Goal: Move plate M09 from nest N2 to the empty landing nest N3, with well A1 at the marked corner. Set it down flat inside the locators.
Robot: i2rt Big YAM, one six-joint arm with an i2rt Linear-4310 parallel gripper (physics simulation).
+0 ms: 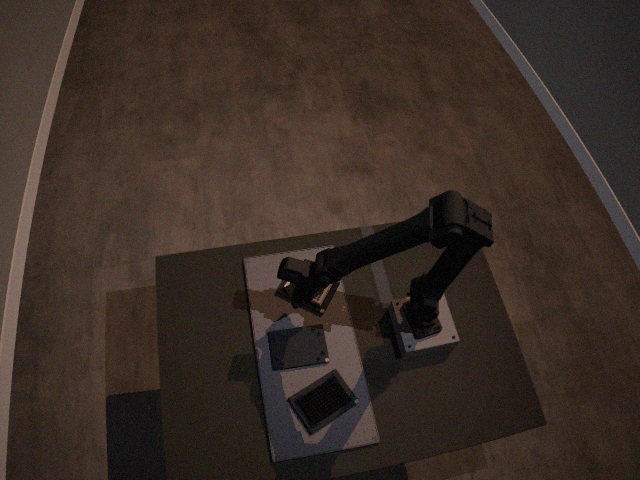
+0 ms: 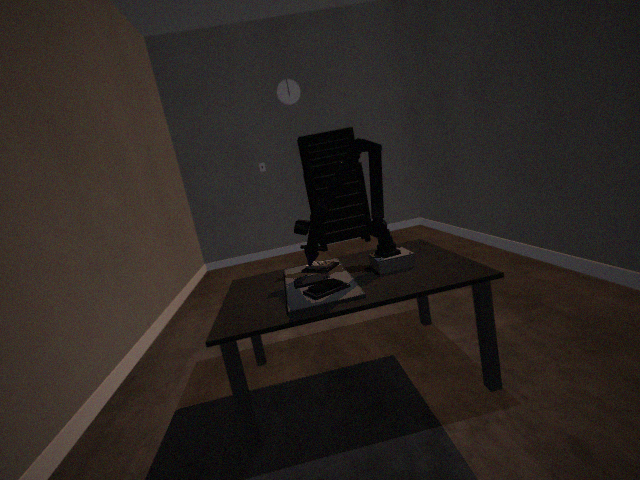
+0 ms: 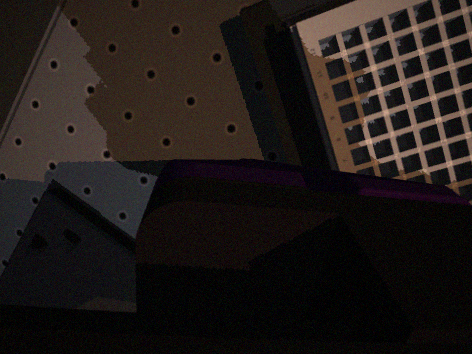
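Observation:
A well plate with a light top and a grid of dark wells (image 1: 322, 296) (image 2: 325, 264) (image 3: 400, 95) sits in the far nest on the perforated board (image 1: 315, 429) (image 3: 159, 95). The middle nest (image 1: 298, 347) (image 2: 307, 280) (image 3: 68, 266) is a flat dark plate with nothing in it. A dark plate (image 1: 323, 400) (image 2: 324, 288) sits in the near nest. My gripper (image 1: 289, 295) (image 2: 311, 260) (image 3: 245, 175) is low at the light plate's left edge. Its purple-tipped fingers are shut together, and the plate lies beside them, not between them.
The board lies on a dark table (image 1: 207, 310) (image 2: 439, 269). The arm's base block (image 1: 424, 330) (image 2: 392, 258) stands to the right of the board. A tall dark slatted unit (image 2: 333, 186) stands behind the table.

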